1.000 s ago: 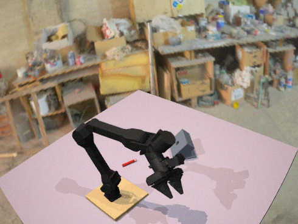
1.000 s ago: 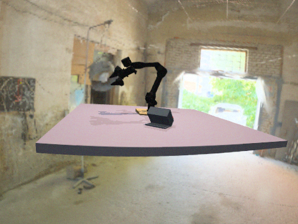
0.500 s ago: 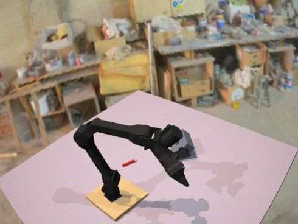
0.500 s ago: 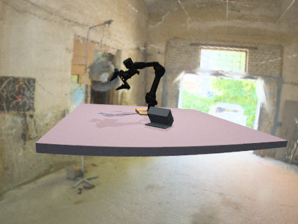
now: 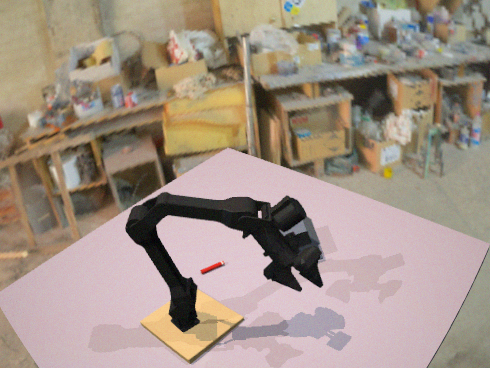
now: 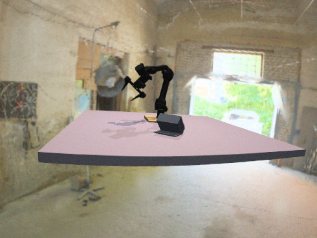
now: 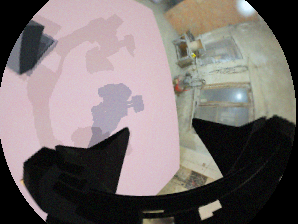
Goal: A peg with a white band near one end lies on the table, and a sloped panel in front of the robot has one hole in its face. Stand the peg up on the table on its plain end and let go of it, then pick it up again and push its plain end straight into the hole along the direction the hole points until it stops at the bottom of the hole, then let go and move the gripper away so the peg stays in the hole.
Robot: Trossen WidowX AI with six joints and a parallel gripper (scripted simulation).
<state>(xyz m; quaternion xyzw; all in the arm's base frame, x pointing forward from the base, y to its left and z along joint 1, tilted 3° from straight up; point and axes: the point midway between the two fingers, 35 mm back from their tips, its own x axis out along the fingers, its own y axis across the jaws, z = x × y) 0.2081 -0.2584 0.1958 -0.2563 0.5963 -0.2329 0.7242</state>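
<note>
My gripper tip is 410 mm to the right of the red peg, 180 mm above it and 10 mm short of it. Also, from my gripper tip: sloped panel (270 mm to the left, 240 mm ahead, 130 mm below); grey foot plate (260 mm to the left, 250 mm ahead, 180 mm below).
</note>
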